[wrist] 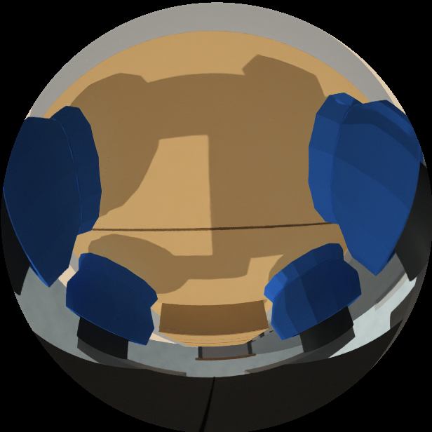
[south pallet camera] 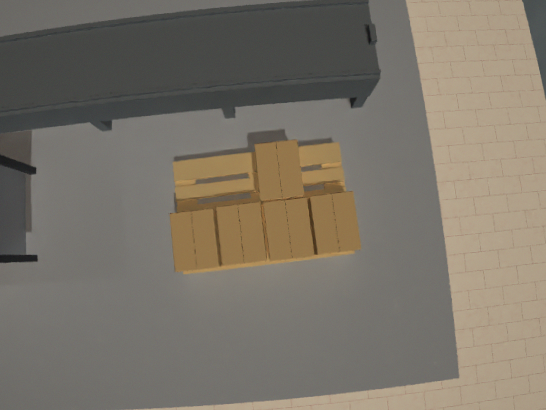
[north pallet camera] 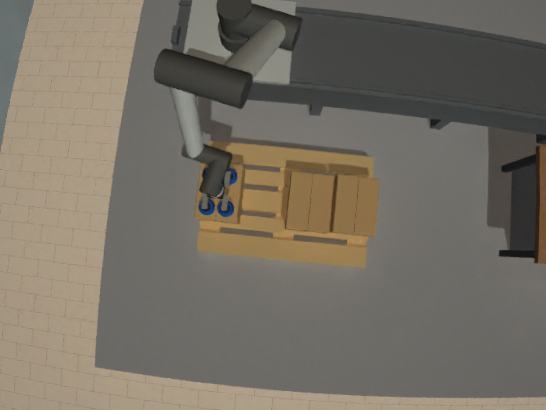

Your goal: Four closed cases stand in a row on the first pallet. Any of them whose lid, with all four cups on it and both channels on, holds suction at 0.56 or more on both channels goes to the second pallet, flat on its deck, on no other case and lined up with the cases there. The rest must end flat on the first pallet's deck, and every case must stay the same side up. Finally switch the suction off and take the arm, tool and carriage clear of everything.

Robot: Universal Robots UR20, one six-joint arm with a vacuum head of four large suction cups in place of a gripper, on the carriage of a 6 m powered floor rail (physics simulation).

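Places are measured from the arm's base along level axes (x ahead, y left, z up), in millimetres.
Pixels of known places: arm's base, origin of the base link: (north pallet camera: 239, 36).
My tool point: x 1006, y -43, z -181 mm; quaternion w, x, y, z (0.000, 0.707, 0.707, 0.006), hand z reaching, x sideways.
Note:
For each thing: its top centre in the pictures, then the offset to it from my tool point. Level surfaces: height alone.
- left case, middle of its top: (north pallet camera: 218, 191) dx -5, dy -1, dz -16 mm
- middle case, middle of its top: (north pallet camera: 310, 201) dx +7, dy +599, dz -16 mm
- right case, middle of its top: (north pallet camera: 356, 204) dx +1, dy +904, dz -16 mm
- brown-topped table, its level: dz +141 mm
My suction head (north pallet camera: 217, 191) (wrist: 211, 210) is over the left case (north pallet camera: 236, 192) on the first pallet (north pallet camera: 280, 250). Its blue cups are at or very near the lid (wrist: 185, 192); whether suction holds is not visible. The case lies flat, seam up. Across a gap, a middle case (north pallet camera: 310, 202) and a right case (north pallet camera: 356, 205) lie side by side. On the second pallet (south pallet camera: 215, 165), a row of cases (south pallet camera: 194, 240) (south pallet camera: 241, 235) (south pallet camera: 288, 230) (south pallet camera: 335, 222) lies along the front edge. One more case (south pallet camera: 279, 170) lies behind the row, lined up with its third case.
The pale carriage (north pallet camera: 200, 25) stands near the left end of the dark floor rail (north pallet camera: 400, 60) (south pallet camera: 200, 60) in the north view. The arm reaches from it over the pallet's left end. A brown-topped table (north pallet camera: 541, 205) stands at the right edge.

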